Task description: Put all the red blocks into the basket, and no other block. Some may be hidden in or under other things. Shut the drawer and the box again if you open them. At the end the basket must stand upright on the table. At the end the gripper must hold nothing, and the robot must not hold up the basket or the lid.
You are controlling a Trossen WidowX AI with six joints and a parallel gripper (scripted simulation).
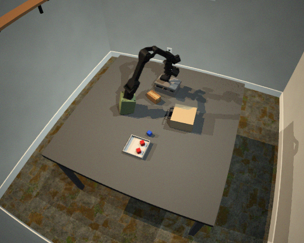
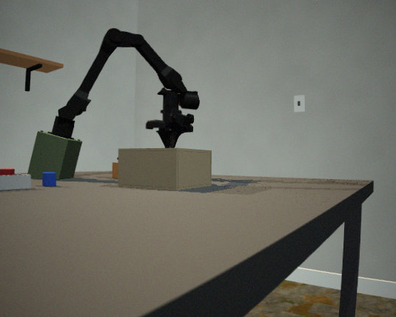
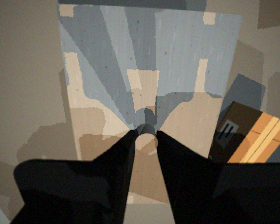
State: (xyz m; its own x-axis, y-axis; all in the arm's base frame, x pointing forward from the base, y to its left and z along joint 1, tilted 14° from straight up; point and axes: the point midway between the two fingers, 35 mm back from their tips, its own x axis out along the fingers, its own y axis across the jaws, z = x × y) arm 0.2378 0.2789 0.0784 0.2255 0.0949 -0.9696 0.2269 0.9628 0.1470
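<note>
The orange box is 14 cm to the right of my hand, 10 cm below it and 9 cm behind it. The rest, counted from my hand: white basket: 62 cm to the right, 12 cm below, 7 cm behind; tan drawer cabinet: 31 cm to the right, 20 cm ahead, 9 cm below; grey lid: 4 cm below.
</note>
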